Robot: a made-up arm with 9 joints. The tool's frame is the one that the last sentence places.
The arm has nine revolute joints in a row. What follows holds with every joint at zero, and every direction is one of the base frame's.
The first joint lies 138 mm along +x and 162 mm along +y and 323 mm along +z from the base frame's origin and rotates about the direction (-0.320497, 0.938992, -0.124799), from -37.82 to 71.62 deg.
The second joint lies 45 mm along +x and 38 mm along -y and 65 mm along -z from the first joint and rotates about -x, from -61.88 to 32.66 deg.
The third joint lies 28 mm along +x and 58 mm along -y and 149 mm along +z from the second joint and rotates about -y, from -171.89 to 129.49 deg.
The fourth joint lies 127 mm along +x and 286 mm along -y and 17 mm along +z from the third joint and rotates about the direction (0.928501, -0.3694, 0.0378), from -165.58 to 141.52 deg.
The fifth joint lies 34 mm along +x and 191 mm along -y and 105 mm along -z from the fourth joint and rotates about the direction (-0.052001, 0.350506, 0.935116), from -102.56 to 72.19 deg.
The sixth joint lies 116 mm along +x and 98 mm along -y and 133 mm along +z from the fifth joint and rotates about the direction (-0.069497, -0.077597, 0.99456), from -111.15 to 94.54 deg.
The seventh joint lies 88 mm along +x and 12 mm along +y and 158 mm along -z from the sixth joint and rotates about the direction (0.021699, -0.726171, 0.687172), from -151.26 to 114.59 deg.
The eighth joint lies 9 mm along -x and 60 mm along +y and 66 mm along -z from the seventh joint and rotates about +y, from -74.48 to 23.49 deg.
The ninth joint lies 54 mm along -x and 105 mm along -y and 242 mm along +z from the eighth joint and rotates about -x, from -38.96 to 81.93 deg.
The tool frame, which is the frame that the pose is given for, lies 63 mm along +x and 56 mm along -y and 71 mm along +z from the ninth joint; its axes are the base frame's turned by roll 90, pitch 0 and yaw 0 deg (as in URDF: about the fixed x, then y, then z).
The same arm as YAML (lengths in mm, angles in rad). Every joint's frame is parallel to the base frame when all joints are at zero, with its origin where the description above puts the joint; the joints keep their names.
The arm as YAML. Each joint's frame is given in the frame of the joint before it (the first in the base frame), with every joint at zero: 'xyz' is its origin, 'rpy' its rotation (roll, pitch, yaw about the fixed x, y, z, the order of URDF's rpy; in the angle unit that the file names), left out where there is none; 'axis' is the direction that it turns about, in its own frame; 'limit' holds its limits. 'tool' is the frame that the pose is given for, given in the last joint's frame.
units:
  length: mm
  angle: rad
joints:
  - name: joint 1
    type: revolute
    origin:
      xyz: [138.0, 162.0, 323.0]
    axis: [-0.320497, 0.938992, -0.124799]
    limit:
      lower: -0.6601
      upper: 1.25
  - name: joint 2
    type: revolute
    origin:
      xyz: [45.0, -38.0, -65.0]
    axis: [-1.0, 0.0, 0.0]
    limit:
      lower: -1.08
      upper: 0.57
  - name: joint 3
    type: revolute
    origin:
      xyz: [28.0, -58.0, 149.0]
    axis: [0.0, -1.0, 0.0]
    limit:
      lower: -3.0
      upper: 2.26
  - name: joint 4
    type: revolute
    origin:
      xyz: [127.0, -286.0, 17.0]
    axis: [0.928501, -0.3694, 0.0378]
    limit:
      lower: -2.8899
      upper: 2.47
  - name: joint 5
    type: revolute
    origin:
      xyz: [34.0, -191.0, -105.0]
    axis: [-0.052001, 0.350506, 0.935116]
    limit:
      lower: -1.79
      upper: 1.26
  - name: joint 6
    type: revolute
    origin:
      xyz: [116.0, -98.0, 133.0]
    axis: [-0.069497, -0.077597, 0.99456]
    limit:
      lower: -1.9399
      upper: 1.65
  - name: joint 7
    type: revolute
    origin:
      xyz: [88.0, 12.0, -158.0]
    axis: [0.021699, -0.726171, 0.687172]
    limit:
      lower: -2.64
      upper: 2.0
  - name: joint 8
    type: revolute
    origin:
      xyz: [-9.0, 60.0, -66.0]
    axis: [0.0, 1.0, 0.0]
    limit:
      lower: -1.2999
      upper: 0.41
  - name: joint 9
    type: revolute
    origin:
      xyz: [-54.0, -105.0, 242.0]
    axis: [-1.0, 0.0, 0.0]
    limit:
      lower: -0.68
      upper: 1.4299
tool:
  origin:
    xyz: [63.0, -56.0, 71.0]
    rpy: [1.5708, 0.0, 0.0]

